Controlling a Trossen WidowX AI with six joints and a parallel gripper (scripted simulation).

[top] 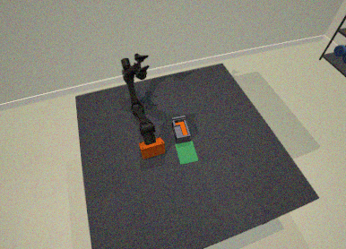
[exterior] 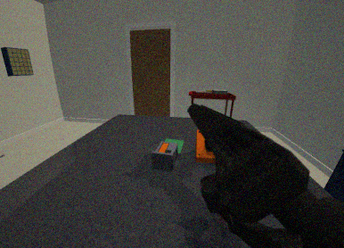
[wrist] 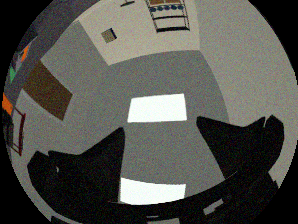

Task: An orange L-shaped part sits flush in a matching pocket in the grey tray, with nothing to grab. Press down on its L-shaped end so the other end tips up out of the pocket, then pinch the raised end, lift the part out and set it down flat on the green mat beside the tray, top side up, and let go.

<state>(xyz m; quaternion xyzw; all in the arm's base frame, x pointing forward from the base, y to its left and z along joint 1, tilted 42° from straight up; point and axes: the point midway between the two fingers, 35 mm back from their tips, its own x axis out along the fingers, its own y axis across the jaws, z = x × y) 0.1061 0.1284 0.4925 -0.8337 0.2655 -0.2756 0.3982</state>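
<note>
The orange L-shaped part lies 9 cm ahead of my gripper tip, 36 cm to the right of it and 32 cm below it. Also, from my gripper tip: grey tray: 9 cm ahead, 37 cm to the right, 38 cm below; green mat: 7 cm ahead, 52 cm to the right, 38 cm below.
</note>
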